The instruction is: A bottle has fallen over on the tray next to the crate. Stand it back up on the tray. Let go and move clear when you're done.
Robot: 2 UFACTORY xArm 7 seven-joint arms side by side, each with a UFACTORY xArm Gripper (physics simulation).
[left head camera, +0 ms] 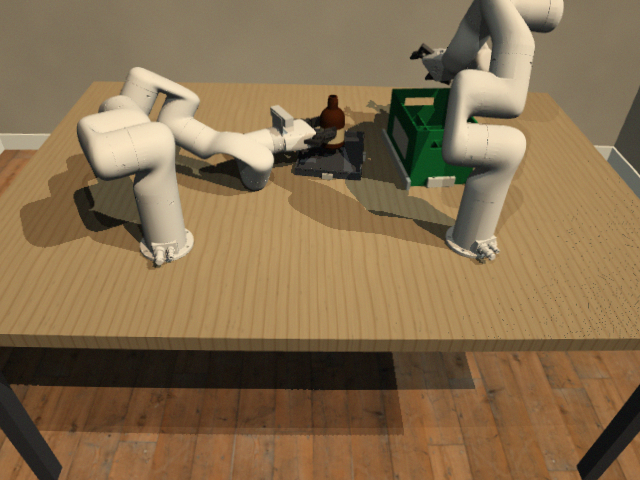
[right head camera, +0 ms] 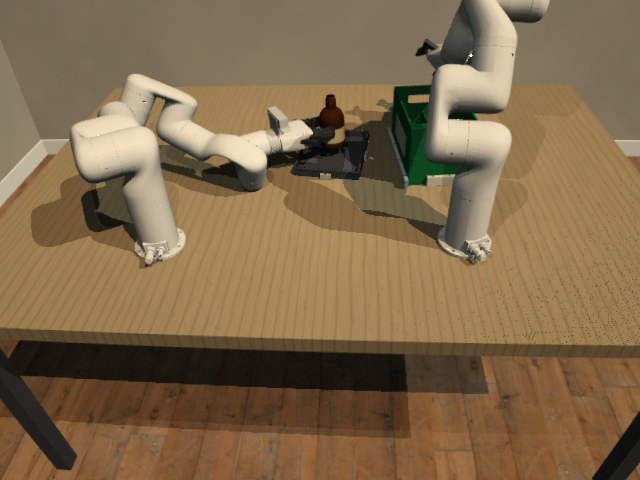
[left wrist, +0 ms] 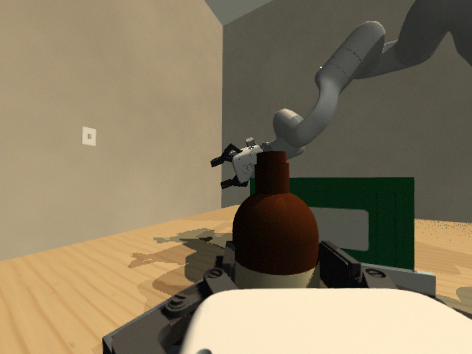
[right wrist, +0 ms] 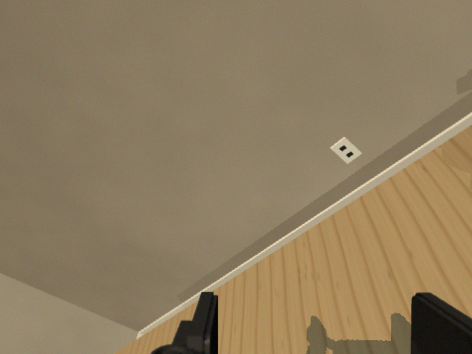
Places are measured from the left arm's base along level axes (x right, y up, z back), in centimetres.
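Pixels of known places: left gripper, fingertip midpoint: (left head camera: pixel 329 125) (right head camera: pixel 328 125) (left wrist: pixel 276 258); right gripper, fingertip midpoint: (left head camera: pixel 419 65) (right head camera: pixel 426 62) (left wrist: pixel 216 175) (right wrist: pixel 313 325); left arm's base, link origin: (left head camera: pixel 167 244) (right head camera: pixel 160 244); right arm's base, link origin: (left head camera: pixel 470 241) (right head camera: pixel 463 241).
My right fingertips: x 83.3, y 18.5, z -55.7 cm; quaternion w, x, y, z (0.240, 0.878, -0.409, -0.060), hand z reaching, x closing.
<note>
For each thing: its top centre in the pictures, then the offset to it from my right fingertips.
- brown bottle, top centre: (left wrist: pixel 273 152) (right head camera: pixel 331 96) (left head camera: pixel 333 96) dx -34.8, dy +0.8, dz +21.6 cm
- dark tray, top centre: (right head camera: pixel 332 148) (left head camera: pixel 331 148) dx -34.6, dy -16.0, dz +21.8 cm
- green crate, top centre: (left wrist: pixel 317 178) (right head camera: pixel 434 104) (left head camera: pixel 435 107) dx -6.6, dy -1.0, dz +29.0 cm
- low grey rail, top centre: (right head camera: pixel 396 151) (left head camera: pixel 395 153) dx -16.5, dy -15.5, dz +28.2 cm
A brown bottle (left head camera: pixel 332 115) (right head camera: pixel 331 115) (left wrist: pixel 276 227) with a cream label stands upright over the dark tray (left head camera: pixel 328 168) (right head camera: pixel 326 167), towards its back. Whether its base touches the tray is too small to tell. My left gripper (left head camera: pixel 329 129) (right head camera: pixel 328 129) (left wrist: pixel 276 258) reaches in level from the left and is shut on the bottle around its label, one finger on each side. My right gripper (left head camera: pixel 420 67) (left wrist: pixel 216 175) (right wrist: pixel 313 325) is open and empty, high above the back of the table near the crate. In the right head camera its lower finger is mostly hidden behind the arm.
The green crate (left head camera: pixel 417 160) (right head camera: pixel 415 167) (left wrist: pixel 392 225) stands right of the tray, partly hidden by my right arm. A low grey rail (left head camera: pixel 397 161) (right head camera: pixel 397 158) runs along its left side. The tray has a raised wall on its right side.
</note>
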